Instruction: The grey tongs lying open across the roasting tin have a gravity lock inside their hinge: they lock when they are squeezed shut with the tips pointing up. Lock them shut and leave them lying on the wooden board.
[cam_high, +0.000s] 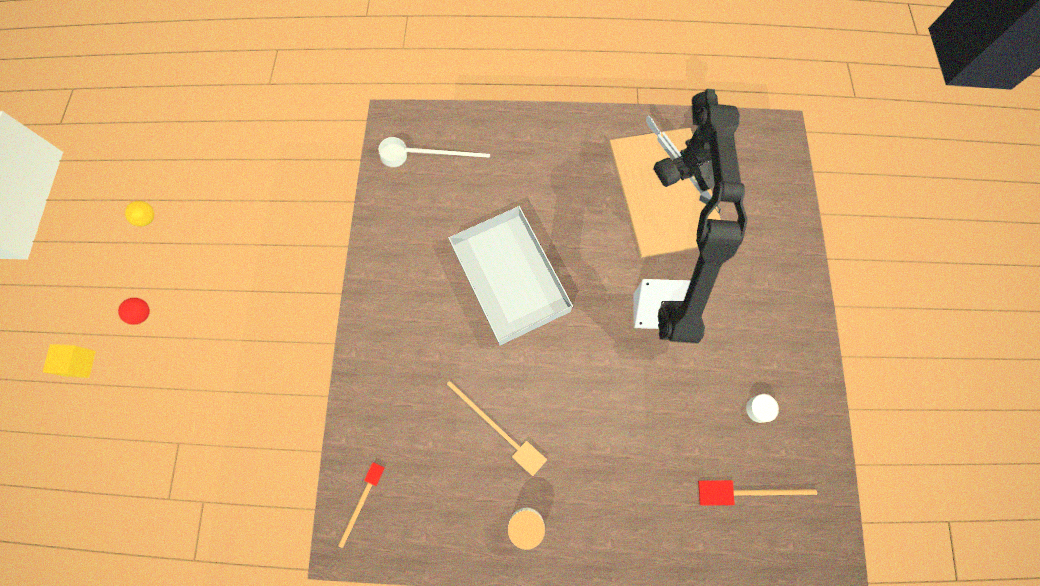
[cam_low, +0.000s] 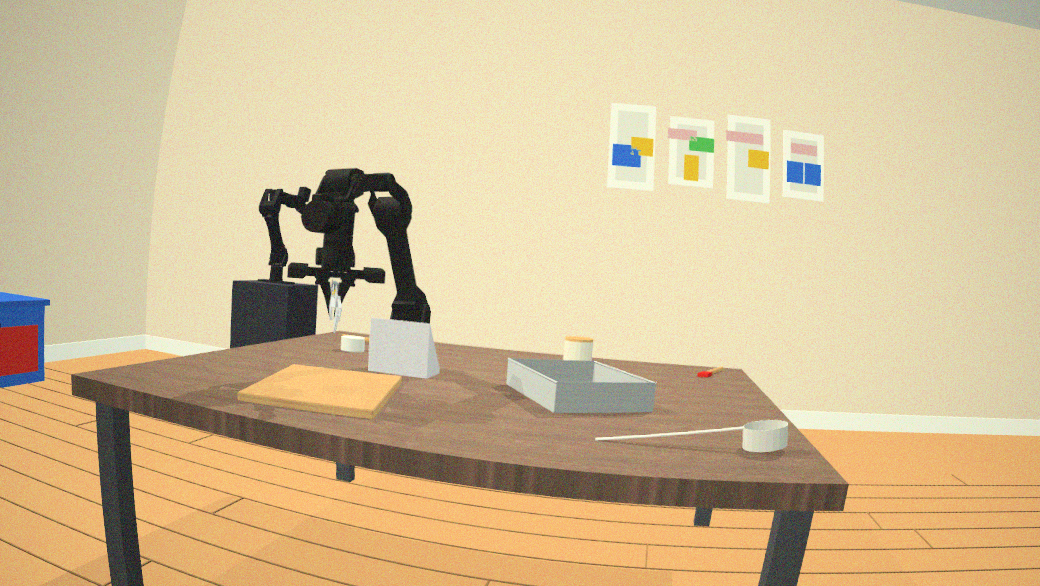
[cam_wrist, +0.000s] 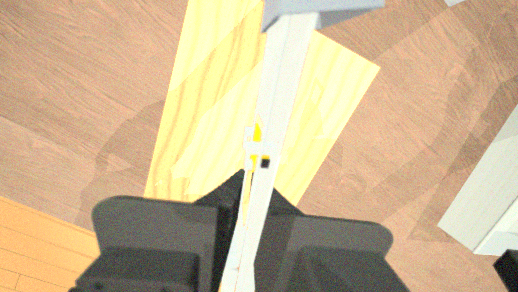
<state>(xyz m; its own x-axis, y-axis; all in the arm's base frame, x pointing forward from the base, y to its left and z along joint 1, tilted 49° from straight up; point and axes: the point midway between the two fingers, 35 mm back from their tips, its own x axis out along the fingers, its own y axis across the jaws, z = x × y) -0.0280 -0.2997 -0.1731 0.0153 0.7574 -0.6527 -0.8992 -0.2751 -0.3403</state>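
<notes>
Right now the wooden board is 12 cm below my gripper tip, 3 cm to the right of it and 1 cm ahead of it. Round my gripper tip: roasting tin (43 cm ahead, 23 cm to the left, 10 cm below); then white cylinder (56 cm to the left, 19 cm behind, 11 cm below); then cork-lidded jar (83 cm to the left, 38 cm ahead, 10 cm below).
</notes>
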